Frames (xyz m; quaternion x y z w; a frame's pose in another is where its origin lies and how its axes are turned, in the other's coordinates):
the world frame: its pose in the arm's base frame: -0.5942 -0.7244 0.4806 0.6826 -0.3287 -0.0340 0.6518
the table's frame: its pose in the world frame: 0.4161 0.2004 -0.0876 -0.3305 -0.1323 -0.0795 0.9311
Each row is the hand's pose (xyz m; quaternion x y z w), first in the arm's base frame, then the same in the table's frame.
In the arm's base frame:
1: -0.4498 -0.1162 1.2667 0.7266 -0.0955 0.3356 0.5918
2: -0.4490 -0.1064 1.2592 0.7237 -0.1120 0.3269 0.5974
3: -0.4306 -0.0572 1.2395 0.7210 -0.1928 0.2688 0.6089
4: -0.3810 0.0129 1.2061 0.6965 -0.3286 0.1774 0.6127
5: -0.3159 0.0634 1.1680 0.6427 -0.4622 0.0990 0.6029
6: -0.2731 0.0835 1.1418 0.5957 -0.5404 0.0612 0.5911
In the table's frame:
1: -0.5053 0.6833 -0.0907 0.4465 0.4718 0.2358 0.7228
2: -0.5140 0.6812 -0.0993 0.4436 0.4560 0.2387 0.7337
3: -0.5437 0.6889 -0.1462 0.4402 0.3698 0.2329 0.7844
4: -0.5728 0.6988 -0.2331 0.4278 0.2169 0.2301 0.8468
5: -0.5791 0.6982 -0.3236 0.4019 0.0588 0.2423 0.8811
6: -0.5739 0.6908 -0.3769 0.3799 -0.0365 0.2591 0.8873

